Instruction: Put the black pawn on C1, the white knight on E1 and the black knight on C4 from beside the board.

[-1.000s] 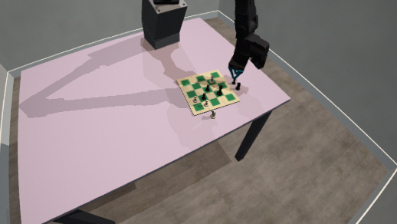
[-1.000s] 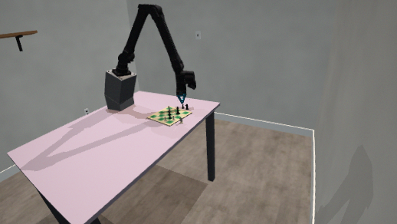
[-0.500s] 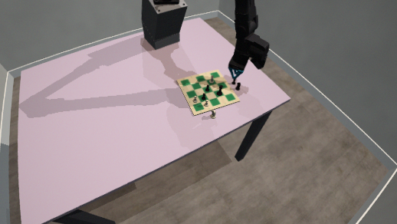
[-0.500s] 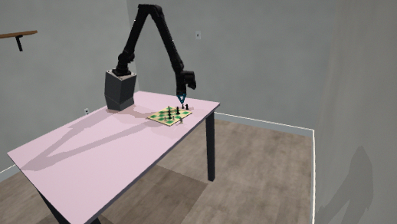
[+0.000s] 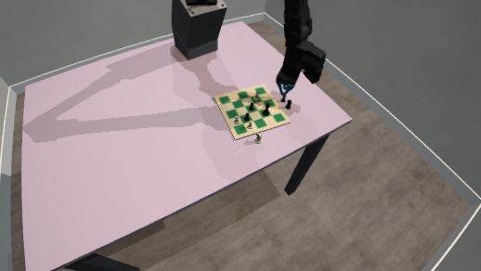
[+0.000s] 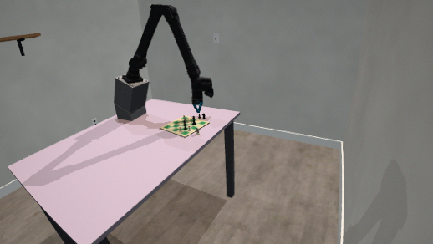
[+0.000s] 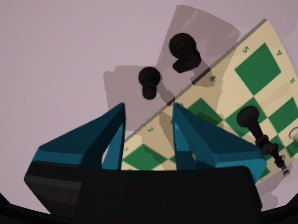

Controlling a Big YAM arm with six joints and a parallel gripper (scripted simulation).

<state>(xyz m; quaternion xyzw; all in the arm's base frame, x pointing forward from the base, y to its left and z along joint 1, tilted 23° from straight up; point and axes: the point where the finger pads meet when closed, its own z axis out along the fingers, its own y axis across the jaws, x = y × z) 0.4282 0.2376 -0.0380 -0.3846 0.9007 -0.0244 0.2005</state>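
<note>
My gripper is now 40 mm short of the black knight, 10 mm to the right of it and 40 mm above it. Also, from my hand: white knight 160 mm ahead, 160 mm to the right, 40 mm below; chessboard 20 mm ahead, 140 mm to the right, 50 mm below.
</note>
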